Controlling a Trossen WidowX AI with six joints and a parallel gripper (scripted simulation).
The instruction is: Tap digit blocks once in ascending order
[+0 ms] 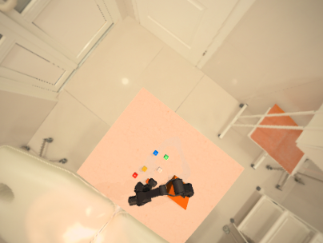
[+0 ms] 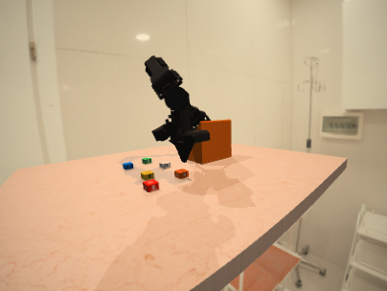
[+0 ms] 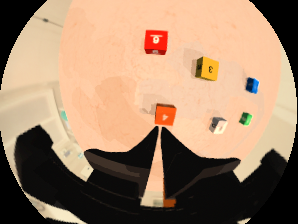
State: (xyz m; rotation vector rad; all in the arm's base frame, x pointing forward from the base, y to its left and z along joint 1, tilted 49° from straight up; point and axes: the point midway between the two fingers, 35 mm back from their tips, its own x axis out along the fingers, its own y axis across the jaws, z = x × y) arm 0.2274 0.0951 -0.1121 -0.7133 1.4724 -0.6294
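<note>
Now: gripper tip 1 cm short of the orange block, 1 cm to the left of it and 4 cm above it. The rest, counted from my gripper tip: red block (12 cm ahead, 2 cm to the left, 4 cm below); then yellow block (10 cm ahead, 7 cm to the right, 4 cm below); then white block (14 cm to the right, 4 cm below).
</note>
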